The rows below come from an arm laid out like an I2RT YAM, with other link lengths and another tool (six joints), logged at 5 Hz.
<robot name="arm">
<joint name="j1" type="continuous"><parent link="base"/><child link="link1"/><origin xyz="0 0 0.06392"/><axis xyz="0 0 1"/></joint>
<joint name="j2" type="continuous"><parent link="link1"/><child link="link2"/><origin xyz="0.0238 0.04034 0.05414"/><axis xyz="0 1 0"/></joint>
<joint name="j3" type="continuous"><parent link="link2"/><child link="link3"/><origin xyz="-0.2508 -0.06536 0"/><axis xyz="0 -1 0"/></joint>
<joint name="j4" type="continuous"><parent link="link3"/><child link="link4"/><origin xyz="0.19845 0.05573 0.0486"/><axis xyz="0 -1 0"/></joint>
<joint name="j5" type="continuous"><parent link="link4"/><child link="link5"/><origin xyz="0.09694 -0.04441 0.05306"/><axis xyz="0 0 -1"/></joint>
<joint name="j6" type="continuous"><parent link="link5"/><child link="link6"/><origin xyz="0.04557 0 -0.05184"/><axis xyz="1 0 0"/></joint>
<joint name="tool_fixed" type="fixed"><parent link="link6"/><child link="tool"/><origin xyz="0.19 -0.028 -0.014" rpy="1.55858 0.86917 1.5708"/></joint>
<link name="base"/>
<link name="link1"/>
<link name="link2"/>
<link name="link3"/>
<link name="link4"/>
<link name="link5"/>
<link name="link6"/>
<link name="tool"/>
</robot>
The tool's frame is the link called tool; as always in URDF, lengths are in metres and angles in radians. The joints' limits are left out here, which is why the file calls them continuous.
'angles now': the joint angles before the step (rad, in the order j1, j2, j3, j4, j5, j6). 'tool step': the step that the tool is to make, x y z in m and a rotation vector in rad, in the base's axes. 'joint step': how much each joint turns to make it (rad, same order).
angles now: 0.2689 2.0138 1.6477 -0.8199 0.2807 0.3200
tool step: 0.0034 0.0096 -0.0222 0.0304 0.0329 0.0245
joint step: -0.0034 0.0556 0.0031 0.0319 -0.0456 -0.0125
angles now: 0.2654 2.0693 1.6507 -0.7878 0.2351 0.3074
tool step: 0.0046 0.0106 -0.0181 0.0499 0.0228 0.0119
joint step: -0.0091 0.0494 0.0132 0.0272 -0.0580 -0.0006
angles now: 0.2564 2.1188 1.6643 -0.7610 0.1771 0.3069
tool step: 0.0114 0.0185 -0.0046 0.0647 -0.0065 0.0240
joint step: -0.0001 0.0333 0.0385 0.0175 -0.0655 -0.0006
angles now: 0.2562 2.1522 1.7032 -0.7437 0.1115 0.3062
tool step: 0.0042 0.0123 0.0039 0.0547 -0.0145 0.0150
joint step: -0.0030 -0.0115 -0.0042 0.0203 -0.0524 0.0022
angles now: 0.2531 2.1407 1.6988 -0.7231 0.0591 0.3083
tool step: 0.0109 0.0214 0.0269 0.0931 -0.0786 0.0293
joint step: 0.0000 -0.0768 -0.0450 0.0675 -0.0761 0.0047
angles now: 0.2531 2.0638 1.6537 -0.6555 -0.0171 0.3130
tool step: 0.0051 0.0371 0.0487 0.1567 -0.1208 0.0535
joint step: 0.0087 -0.1430 -0.1023 0.1186 -0.1253 0.0293
